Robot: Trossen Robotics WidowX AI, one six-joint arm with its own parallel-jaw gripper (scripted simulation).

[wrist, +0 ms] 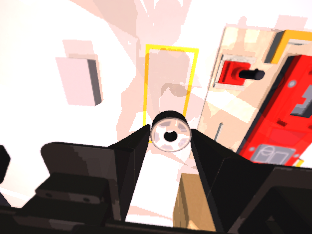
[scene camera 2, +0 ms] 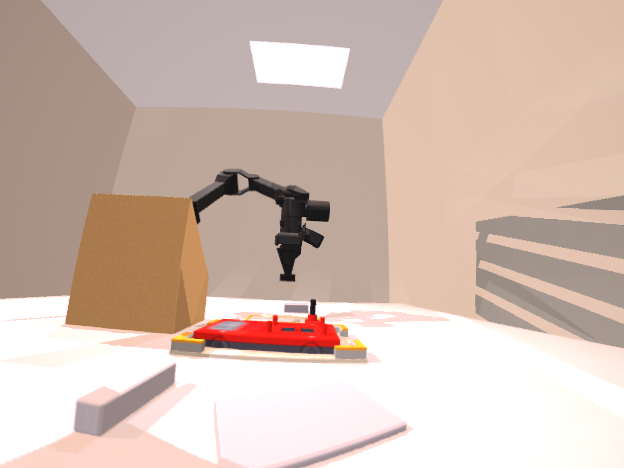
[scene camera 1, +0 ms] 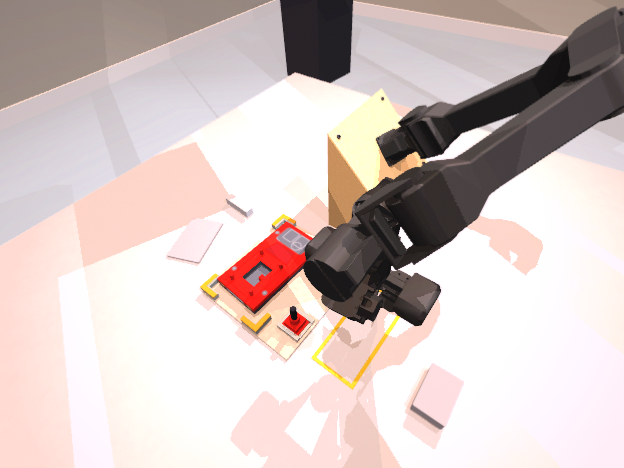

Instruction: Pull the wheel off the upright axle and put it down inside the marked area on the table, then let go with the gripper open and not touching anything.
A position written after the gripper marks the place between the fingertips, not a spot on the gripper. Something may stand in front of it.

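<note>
Gripper (scene camera 1: 364, 301), carrying a wheel (wrist: 180, 137). Pale block (scene camera 1: 436, 397). Wheel hidden in scene camera 1 by the gripper. Gripper again (scene camera 2: 288, 277), with a red car body (scene camera 2: 281, 337) and a bar (scene camera 2: 95, 413). Gripper (wrist: 170, 130), axle (wrist: 235, 73), pale block (wrist: 79, 77). Bar out of frame in the wrist view.
</note>
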